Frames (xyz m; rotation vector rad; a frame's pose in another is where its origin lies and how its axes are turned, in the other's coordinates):
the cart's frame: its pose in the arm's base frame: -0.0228 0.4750 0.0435 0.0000 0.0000 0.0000
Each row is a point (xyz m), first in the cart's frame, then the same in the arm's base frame.
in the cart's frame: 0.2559 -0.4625 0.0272
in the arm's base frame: 0.2331 0.0125 0.0707
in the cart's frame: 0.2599 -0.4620 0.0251
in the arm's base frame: 0.2371 0.0130 0.0686
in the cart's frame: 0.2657 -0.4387 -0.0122
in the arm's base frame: 0.2429 0.0363 0.0313
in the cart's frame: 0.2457 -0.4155 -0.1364
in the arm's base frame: 0.2229 0.0595 -0.0929
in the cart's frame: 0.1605 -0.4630 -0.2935
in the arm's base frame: 0.1377 0.0120 -0.2500
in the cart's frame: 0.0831 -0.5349 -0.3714
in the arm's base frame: 0.0603 -0.0599 -0.3279
